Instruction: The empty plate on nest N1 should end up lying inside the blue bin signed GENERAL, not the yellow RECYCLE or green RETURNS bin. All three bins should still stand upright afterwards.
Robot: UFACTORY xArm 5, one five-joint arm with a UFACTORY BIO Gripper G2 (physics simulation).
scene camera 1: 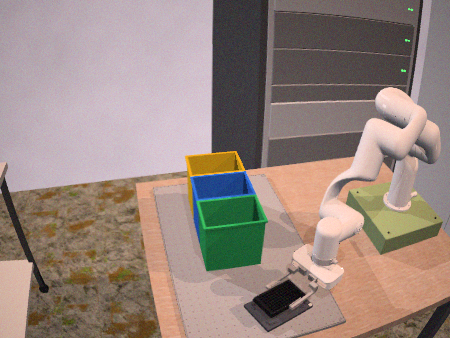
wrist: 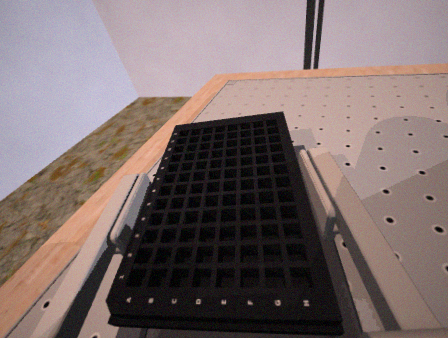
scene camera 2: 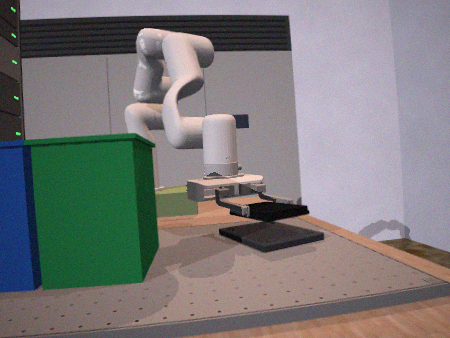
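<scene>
The black 96-well plate is held level, a little above the dark nest N1, with a gap under it in scene camera 2. My gripper is shut on the plate, one finger along each long side. The plate's wells look empty in the wrist view. The blue bin stands upright between the yellow bin and the green bin, both upright. The bins' signs and floors are hidden.
The green bin is the nearest bin to my gripper. The bins and the nest stand on a grey perforated mat on the wooden table. The arm's olive base block is at the right in scene camera 1.
</scene>
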